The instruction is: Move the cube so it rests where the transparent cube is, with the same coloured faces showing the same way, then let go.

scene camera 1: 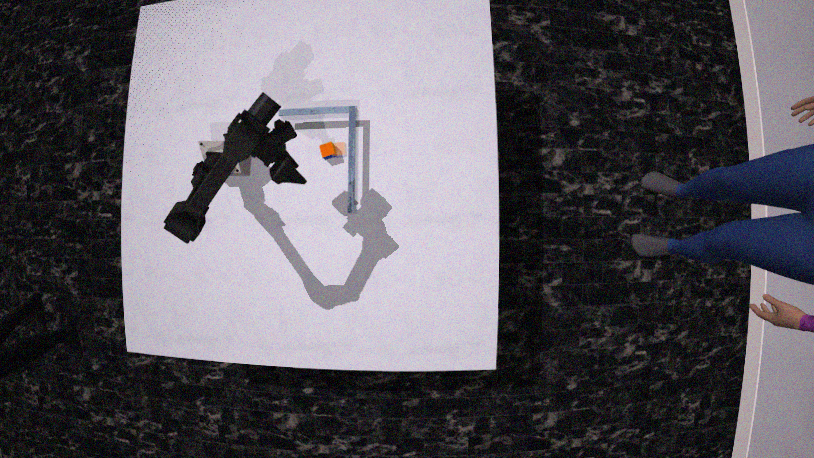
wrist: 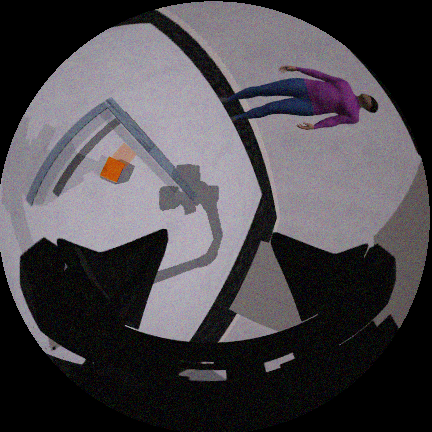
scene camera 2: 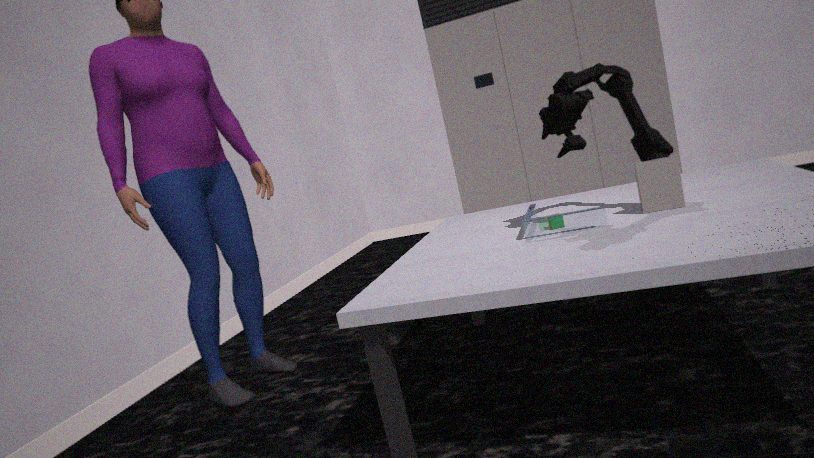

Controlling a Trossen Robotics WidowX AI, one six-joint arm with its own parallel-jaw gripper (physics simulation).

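Seen in the pictures: gripper, between the fingertips: (scene camera 1: 301,174) (wrist: 221,236) (scene camera 2: 550,148); arm's base, origin of its link: (scene camera 2: 660,173).
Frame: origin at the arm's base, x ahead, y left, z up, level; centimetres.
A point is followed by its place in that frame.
Note:
The solid cube (scene camera 1: 327,150) {x 32.8, y 6.3, z -6.5 cm} (scene camera 2: 556,222) (wrist: 113,169) {x 32.7, y 6.3, z -6.5 cm} stands on the table, orange face up. A thin dark blue side shows in scene camera 1, and a green side with a narrow reddish-brown edge in scene camera 2. The transparent cube (scene camera 1: 340,148) {x 36.8, y 7.2, z -6.5 cm} (scene camera 2: 542,226) (wrist: 126,152) {x 36.9, y 7.1, z -6.5 cm} is a pale ghost right beside it, partly overlapped in view, with an orange-tinted top and a greenish side; its other faces are too faint to tell. My gripper (scene camera 1: 300,158) {x 31.5, y -3.9, z 14.0 cm} (scene camera 2: 552,146) {x 31.5, y -3.9, z 14.0 cm} (wrist: 221,236) {x 31.5, y -3.9, z 14.0 cm} is open and empty, high above the table and away from the cube.
Blue-grey bars (scene camera 1: 352,165) {x 41.3, y 2.1, z -4.5 cm} (scene camera 2: 529,213) {x 40.2, y 7.4, z -4.5 cm} (wrist: 149,144) {x 40.9, y 5.3, z -4.5 cm} form an L-shaped corner around two sides of the cubes. The arm's base stands on a pale block (scene camera 2: 660,185) {x 0.7, y 5.2, z -2.9 cm}. Arm shadows fall across the white table (scene camera 1: 432,273) {x 67.8, y -27.2, z -10.5 cm} (scene camera 2: 455,273) {x 54.1, y 48.9, z -10.5 cm}. A person (scene camera 2: 170,113) (wrist: 330,97) stands beyond it.

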